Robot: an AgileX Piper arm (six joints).
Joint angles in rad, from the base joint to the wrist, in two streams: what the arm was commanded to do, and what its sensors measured. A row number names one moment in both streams.
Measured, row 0: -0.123 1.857 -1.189 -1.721 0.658 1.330
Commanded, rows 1 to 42: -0.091 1.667 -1.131 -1.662 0.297 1.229; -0.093 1.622 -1.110 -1.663 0.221 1.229; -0.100 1.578 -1.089 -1.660 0.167 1.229; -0.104 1.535 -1.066 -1.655 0.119 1.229; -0.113 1.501 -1.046 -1.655 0.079 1.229; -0.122 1.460 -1.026 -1.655 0.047 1.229; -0.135 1.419 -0.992 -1.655 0.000 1.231; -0.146 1.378 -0.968 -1.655 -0.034 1.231; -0.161 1.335 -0.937 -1.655 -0.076 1.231; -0.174 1.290 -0.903 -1.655 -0.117 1.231; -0.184 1.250 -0.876 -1.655 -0.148 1.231; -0.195 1.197 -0.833 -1.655 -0.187 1.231; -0.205 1.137 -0.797 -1.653 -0.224 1.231; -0.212 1.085 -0.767 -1.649 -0.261 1.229; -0.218 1.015 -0.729 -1.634 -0.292 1.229; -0.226 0.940 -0.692 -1.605 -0.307 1.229; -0.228 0.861 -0.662 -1.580 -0.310 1.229; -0.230 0.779 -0.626 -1.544 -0.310 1.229; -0.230 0.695 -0.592 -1.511 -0.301 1.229; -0.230 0.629 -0.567 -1.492 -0.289 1.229; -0.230 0.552 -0.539 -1.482 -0.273 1.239; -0.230 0.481 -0.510 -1.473 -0.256 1.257; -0.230 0.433 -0.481 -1.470 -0.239 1.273; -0.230 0.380 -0.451 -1.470 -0.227 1.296; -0.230 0.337 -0.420 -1.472 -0.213 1.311; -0.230 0.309 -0.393 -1.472 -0.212 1.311; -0.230 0.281 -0.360 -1.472 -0.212 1.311; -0.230 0.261 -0.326 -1.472 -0.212 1.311; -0.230 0.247 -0.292 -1.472 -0.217 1.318; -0.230 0.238 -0.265 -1.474 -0.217 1.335; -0.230 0.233 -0.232 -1.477 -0.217 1.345; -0.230 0.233 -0.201 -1.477 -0.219 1.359; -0.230 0.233 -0.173 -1.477 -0.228 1.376; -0.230 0.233 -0.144 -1.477 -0.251 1.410; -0.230 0.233 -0.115 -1.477 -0.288 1.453; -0.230 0.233 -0.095 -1.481 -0.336 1.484; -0.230 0.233 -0.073 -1.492 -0.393 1.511; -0.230 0.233 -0.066 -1.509 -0.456 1.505; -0.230 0.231 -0.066 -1.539 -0.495 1.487; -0.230 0.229 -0.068 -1.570 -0.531 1.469; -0.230 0.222 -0.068 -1.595 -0.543 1.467; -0.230 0.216 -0.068 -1.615 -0.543 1.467
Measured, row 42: -0.224 0.238 -0.073 -1.530 -0.446 1.473
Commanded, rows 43 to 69: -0.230 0.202 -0.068 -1.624 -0.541 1.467; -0.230 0.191 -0.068 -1.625 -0.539 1.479; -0.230 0.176 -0.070 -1.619 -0.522 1.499; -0.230 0.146 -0.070 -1.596 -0.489 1.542; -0.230 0.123 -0.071 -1.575 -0.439 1.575; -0.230 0.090 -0.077 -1.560 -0.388 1.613; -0.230 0.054 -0.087 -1.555 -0.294 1.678; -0.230 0.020 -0.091 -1.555 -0.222 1.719; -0.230 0.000 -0.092 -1.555 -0.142 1.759; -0.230 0.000 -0.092 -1.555 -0.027 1.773; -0.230 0.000 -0.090 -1.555 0.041 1.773; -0.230 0.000 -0.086 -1.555 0.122 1.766; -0.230 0.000 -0.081 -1.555 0.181 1.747; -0.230 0.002 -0.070 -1.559 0.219 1.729; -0.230 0.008 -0.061 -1.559 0.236 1.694; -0.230 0.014 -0.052 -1.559 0.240 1.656; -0.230 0.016 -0.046 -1.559 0.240 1.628; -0.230 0.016 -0.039 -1.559 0.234 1.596; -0.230 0.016 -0.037 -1.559 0.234 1.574; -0.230 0.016 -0.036 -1.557 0.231 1.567; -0.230 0.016 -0.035 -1.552 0.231 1.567; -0.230 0.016 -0.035 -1.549 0.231 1.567; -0.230 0.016 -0.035 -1.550 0.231 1.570; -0.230 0.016 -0.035 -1.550 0.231 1.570; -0.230 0.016 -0.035 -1.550 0.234 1.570; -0.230 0.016 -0.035 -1.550 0.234 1.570; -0.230 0.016 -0.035 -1.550 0.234 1.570
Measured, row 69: -0.224 0.013 -0.038 -1.552 0.226 1.581
